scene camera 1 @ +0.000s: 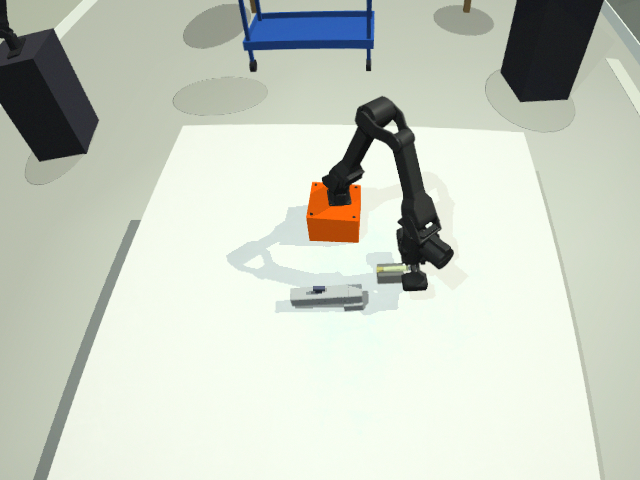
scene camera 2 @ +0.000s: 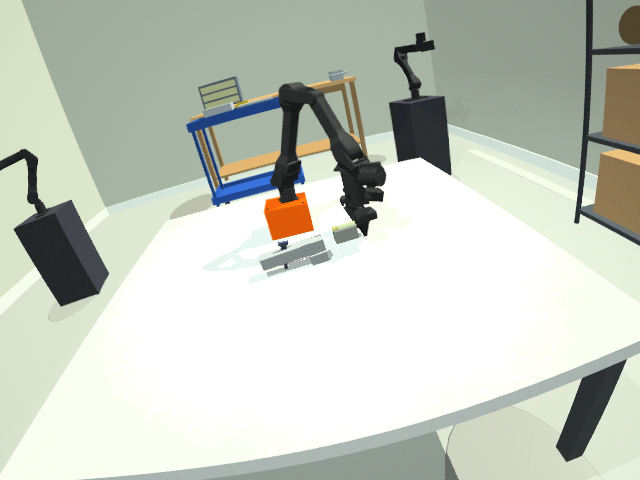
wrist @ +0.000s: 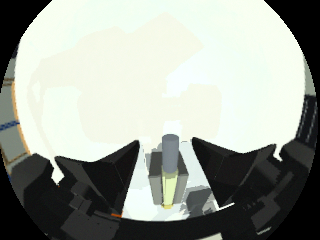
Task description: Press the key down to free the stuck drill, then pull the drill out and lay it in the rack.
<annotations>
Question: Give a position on a long grey block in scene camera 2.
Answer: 314,247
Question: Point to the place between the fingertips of my gripper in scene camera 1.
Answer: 408,275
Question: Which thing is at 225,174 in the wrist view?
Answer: My gripper.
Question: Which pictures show my gripper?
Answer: Scene camera 1, scene camera 2 and the wrist view: all of them.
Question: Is my gripper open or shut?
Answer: Open.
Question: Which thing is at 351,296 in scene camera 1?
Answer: A long grey block.
</annotations>
